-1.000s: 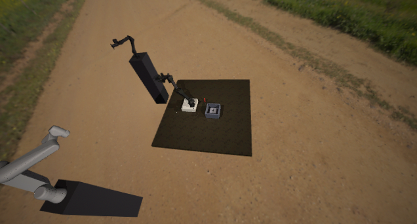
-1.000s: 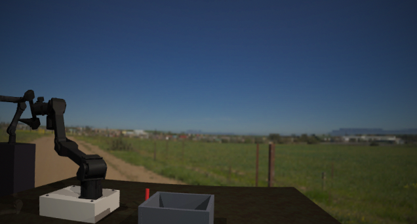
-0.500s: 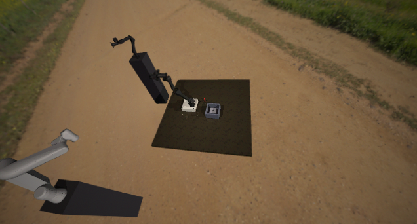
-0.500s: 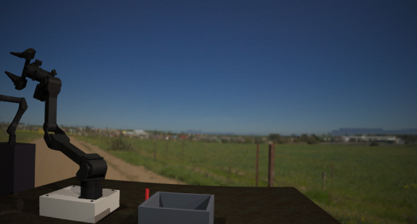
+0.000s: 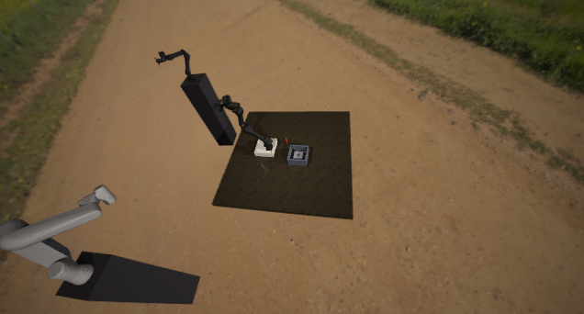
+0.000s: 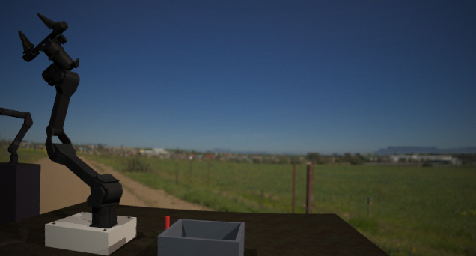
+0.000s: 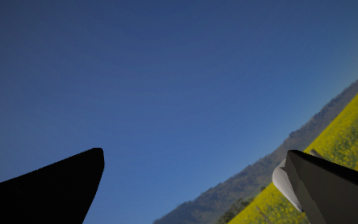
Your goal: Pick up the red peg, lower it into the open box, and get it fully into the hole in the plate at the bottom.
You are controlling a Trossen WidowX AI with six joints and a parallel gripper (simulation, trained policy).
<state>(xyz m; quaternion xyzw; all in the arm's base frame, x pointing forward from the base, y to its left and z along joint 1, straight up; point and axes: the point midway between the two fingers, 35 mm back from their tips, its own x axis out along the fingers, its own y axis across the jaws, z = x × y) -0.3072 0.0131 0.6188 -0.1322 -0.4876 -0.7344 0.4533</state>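
My gripper tip is 670 mm above the red peg, 500 mm short of it and 120 mm to the right of it. Also, from my gripper tip: grey box 680 mm below, 640 mm ahead, 90 mm to the right.
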